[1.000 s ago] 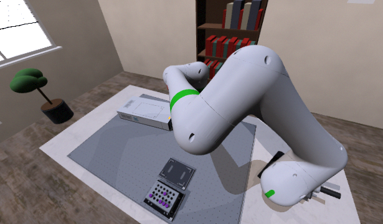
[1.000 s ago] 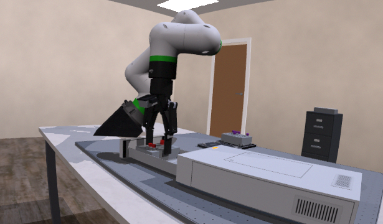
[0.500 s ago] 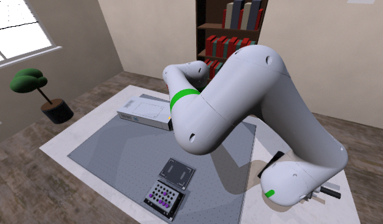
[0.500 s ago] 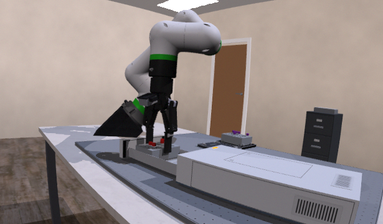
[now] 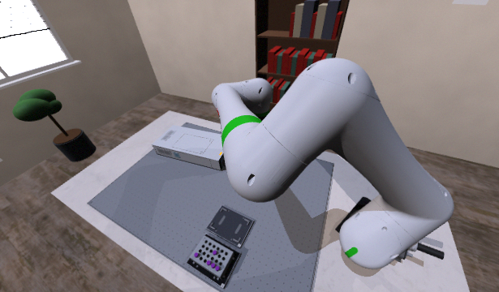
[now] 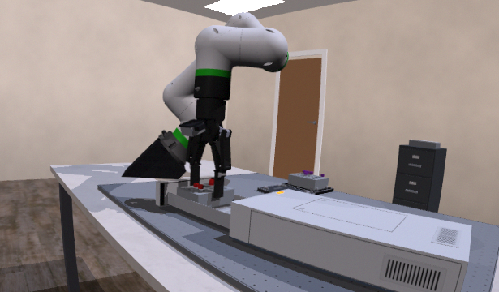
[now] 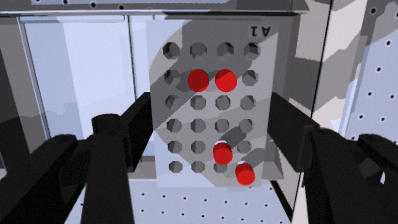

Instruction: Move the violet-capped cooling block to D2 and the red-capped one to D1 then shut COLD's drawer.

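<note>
Right now the drawer is 40 mm ahead of my hand, 10 mm to the left of it and 30 mm below it. The rest, counted from my hand: cooler COLD (210 mm ahead, 70 mm to the left, 30 mm below).
</note>
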